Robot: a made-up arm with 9 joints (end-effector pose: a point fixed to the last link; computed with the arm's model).
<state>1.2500 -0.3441 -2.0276 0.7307 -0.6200 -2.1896 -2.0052 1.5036 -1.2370</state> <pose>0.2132 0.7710 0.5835 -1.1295 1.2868 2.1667</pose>
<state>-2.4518 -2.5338 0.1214 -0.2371 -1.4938 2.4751 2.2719 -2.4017 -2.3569</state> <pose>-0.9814 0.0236 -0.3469 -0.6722 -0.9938 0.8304</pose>
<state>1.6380 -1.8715 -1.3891 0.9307 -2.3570 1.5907 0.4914 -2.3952 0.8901</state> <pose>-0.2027 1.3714 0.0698 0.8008 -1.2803 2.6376</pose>
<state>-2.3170 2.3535 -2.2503 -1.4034 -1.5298 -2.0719 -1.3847 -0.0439 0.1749</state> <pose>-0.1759 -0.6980 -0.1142 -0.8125 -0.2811 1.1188</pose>
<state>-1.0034 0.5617 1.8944 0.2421 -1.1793 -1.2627 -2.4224 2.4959 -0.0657</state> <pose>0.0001 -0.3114 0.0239 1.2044 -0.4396 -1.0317</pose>
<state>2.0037 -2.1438 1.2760 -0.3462 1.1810 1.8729 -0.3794 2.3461 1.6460</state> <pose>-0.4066 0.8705 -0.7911 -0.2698 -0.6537 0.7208</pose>
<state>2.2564 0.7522 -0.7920 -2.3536 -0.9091 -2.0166 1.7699 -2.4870 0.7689</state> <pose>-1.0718 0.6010 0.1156 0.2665 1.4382 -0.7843</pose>
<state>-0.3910 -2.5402 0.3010 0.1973 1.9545 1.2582 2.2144 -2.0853 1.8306</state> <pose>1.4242 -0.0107 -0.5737 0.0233 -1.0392 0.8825</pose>
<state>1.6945 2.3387 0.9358 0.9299 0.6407 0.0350 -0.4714 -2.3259 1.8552</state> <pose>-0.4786 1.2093 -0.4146 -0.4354 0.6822 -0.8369</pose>
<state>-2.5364 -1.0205 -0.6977 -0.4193 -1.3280 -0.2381 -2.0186 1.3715 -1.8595</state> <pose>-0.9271 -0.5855 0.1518 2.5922 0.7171 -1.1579</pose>
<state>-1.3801 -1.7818 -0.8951 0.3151 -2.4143 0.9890 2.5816 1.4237 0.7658</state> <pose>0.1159 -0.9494 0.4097 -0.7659 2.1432 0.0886</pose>
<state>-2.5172 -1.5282 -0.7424 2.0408 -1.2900 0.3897 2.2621 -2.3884 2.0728</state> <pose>-0.6774 0.4151 -0.1122 0.3707 -1.3271 1.4655</pose>
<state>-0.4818 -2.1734 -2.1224 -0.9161 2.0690 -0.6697 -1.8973 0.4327 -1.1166</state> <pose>0.0706 -0.5688 0.2076 -2.6316 -0.5967 -1.0028</pose>
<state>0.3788 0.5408 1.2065 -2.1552 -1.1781 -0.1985 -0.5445 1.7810 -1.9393</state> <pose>0.4718 -0.1502 0.5110 -1.1250 -1.5057 2.4256</pose>
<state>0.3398 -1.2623 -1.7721 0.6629 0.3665 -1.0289 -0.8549 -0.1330 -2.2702</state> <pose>0.8180 -0.3326 0.4423 1.8605 1.4446 0.9834</pose>
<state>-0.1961 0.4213 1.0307 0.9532 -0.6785 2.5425 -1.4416 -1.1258 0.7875</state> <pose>0.6232 -0.2745 -0.0865 0.2606 -0.0684 1.1669</pose>
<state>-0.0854 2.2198 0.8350 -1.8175 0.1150 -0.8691 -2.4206 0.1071 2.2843</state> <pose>1.1310 -0.0931 0.0385 -0.9392 -1.0202 2.7639</pose>
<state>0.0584 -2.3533 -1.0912 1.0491 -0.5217 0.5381 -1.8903 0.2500 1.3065</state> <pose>0.7465 -0.1166 0.4953 0.1109 2.8439 -0.9485</pose>
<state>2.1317 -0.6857 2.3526 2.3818 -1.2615 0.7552 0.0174 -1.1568 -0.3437</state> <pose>-0.4938 1.0162 0.1482 2.6281 0.3143 0.0355</pose>
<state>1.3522 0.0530 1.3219 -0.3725 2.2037 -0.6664 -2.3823 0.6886 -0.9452</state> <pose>0.4447 0.5941 0.3965 -2.3899 0.2431 1.3673</pose>
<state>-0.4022 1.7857 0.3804 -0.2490 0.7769 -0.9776 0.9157 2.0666 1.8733</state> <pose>1.1070 -0.4382 0.3859 0.7954 -1.4394 -1.5414</pose>
